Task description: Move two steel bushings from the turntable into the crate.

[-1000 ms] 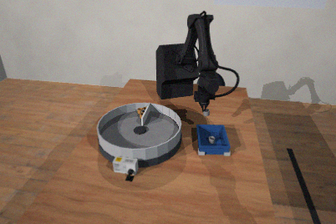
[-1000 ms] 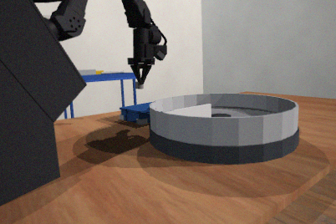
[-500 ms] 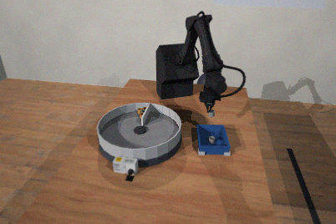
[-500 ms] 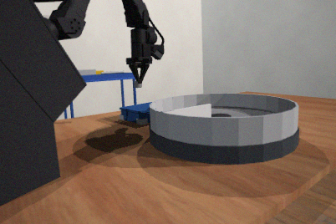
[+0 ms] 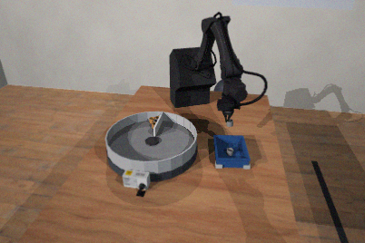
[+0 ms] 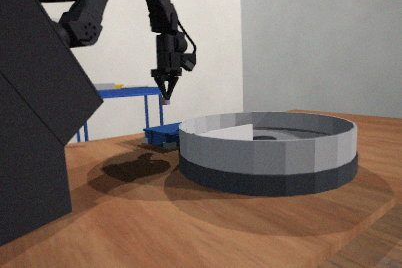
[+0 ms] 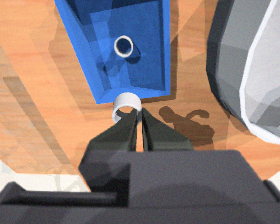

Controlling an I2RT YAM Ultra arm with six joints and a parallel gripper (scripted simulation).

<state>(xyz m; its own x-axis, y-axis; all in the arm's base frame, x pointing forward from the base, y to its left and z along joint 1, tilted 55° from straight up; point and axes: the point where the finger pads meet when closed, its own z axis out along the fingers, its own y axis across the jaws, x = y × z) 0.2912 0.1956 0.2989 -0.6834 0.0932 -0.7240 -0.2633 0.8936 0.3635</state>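
Now: hand 40 mm short of the blue crate, 40 mm to the right of it and 140 mm above it. Also, from my hand: grey turntable 200 mm ahead, 290 mm to the right, 110 mm below.
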